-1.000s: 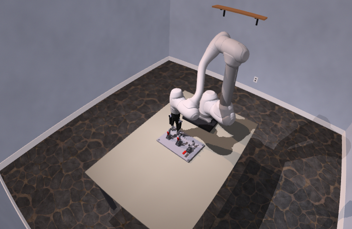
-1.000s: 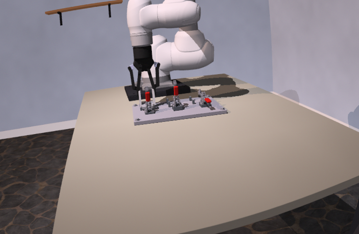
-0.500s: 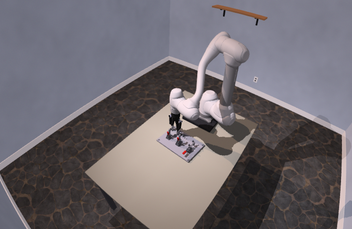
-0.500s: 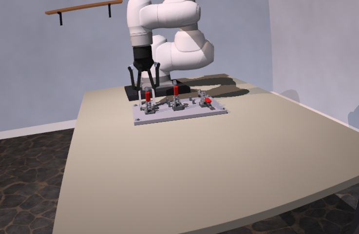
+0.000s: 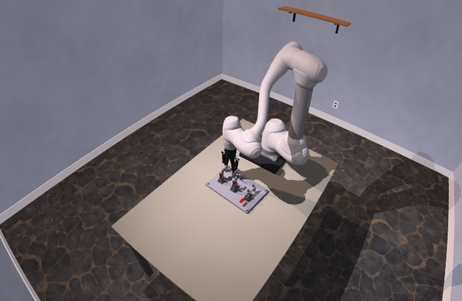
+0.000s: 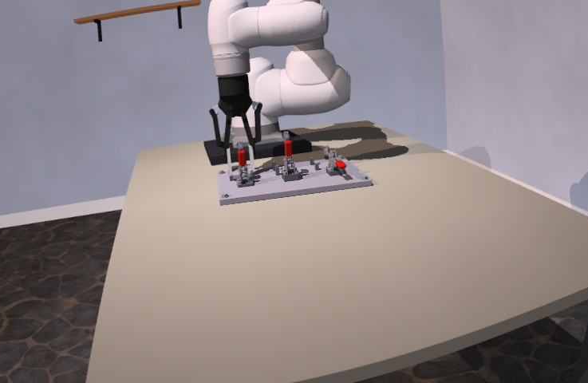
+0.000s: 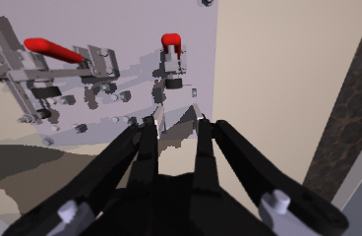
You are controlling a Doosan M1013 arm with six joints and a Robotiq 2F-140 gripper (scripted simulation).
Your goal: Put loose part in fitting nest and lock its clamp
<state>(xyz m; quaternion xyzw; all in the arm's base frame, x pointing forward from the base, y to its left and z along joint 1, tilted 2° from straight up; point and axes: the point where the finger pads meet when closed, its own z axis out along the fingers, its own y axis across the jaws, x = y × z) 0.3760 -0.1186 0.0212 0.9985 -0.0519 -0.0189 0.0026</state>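
The loose part lies 3 cm below my hand. Also, from my hand: grey fixture plate: 10 cm to the left, 6 cm ahead, 5 cm below.
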